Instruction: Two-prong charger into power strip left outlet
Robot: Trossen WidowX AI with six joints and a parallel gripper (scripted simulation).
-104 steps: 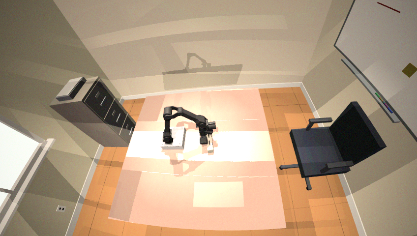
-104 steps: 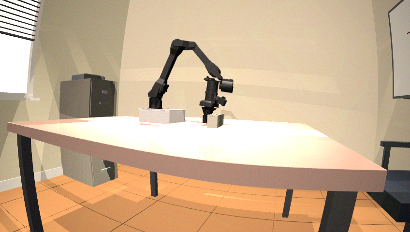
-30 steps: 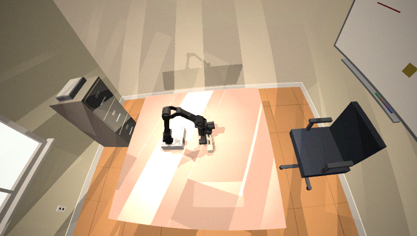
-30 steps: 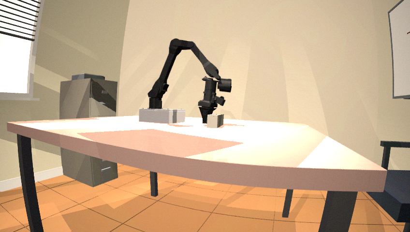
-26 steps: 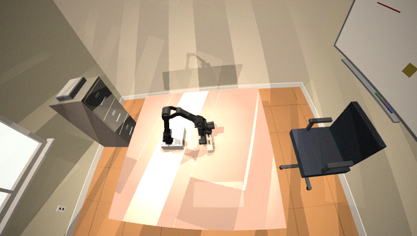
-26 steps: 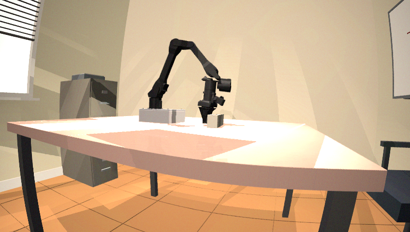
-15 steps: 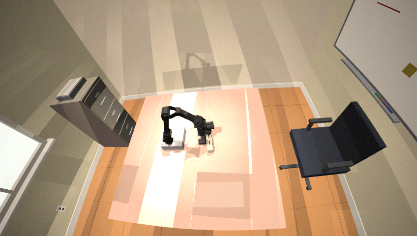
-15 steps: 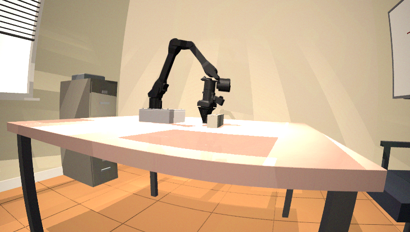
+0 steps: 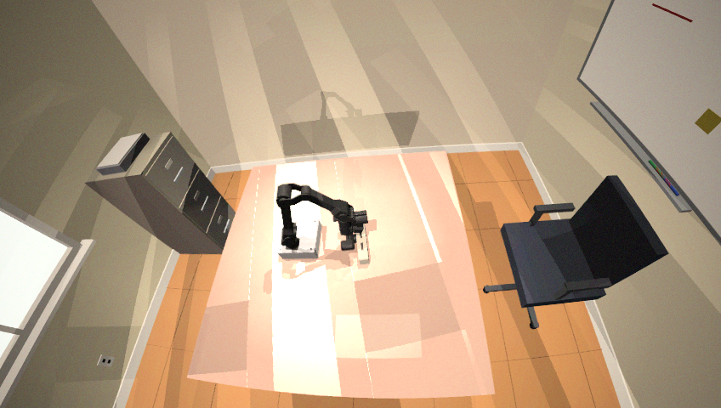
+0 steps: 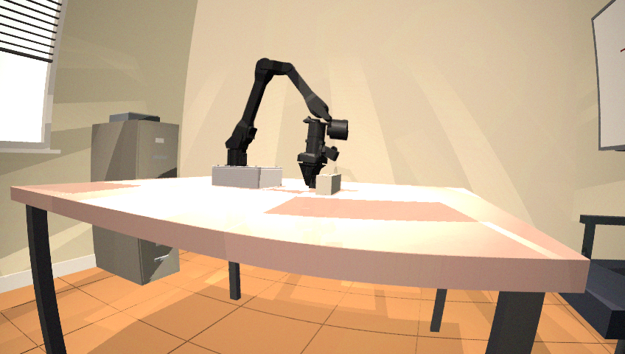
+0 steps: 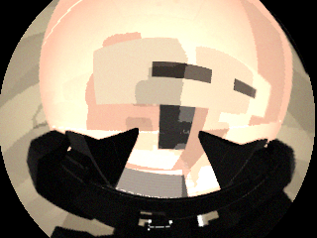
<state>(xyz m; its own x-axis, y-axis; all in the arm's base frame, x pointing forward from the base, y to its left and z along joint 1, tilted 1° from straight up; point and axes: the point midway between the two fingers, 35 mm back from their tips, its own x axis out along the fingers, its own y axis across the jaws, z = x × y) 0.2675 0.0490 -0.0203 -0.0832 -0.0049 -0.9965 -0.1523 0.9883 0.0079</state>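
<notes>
Right now the two-prong charger is 4 cm ahead of my gripper tip, 1 cm to the left of it and 1 cm above it.
</notes>
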